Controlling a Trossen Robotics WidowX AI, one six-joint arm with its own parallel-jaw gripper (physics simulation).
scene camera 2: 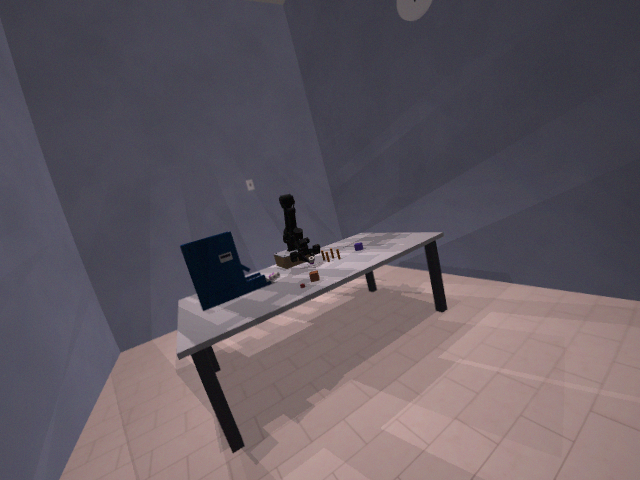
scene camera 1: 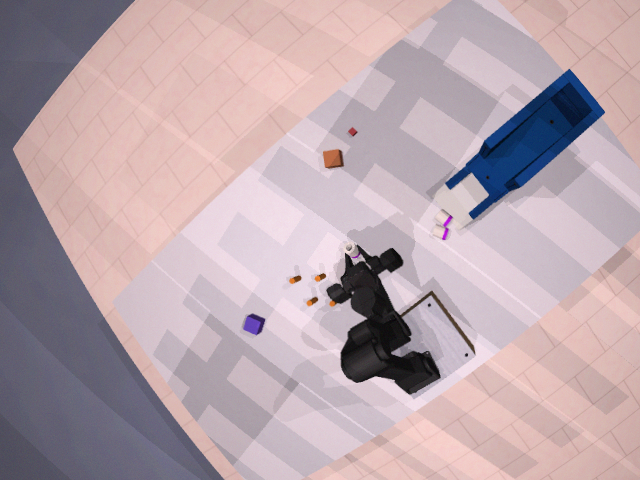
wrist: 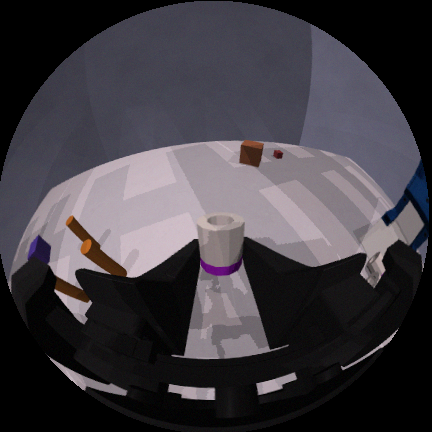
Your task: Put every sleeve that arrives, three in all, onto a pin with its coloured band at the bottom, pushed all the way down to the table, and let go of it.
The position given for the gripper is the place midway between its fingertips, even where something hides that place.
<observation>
In view: the gripper point(scene camera 1: 352, 249).
The gripper also shows in the wrist view point(wrist: 220, 243).
</observation>
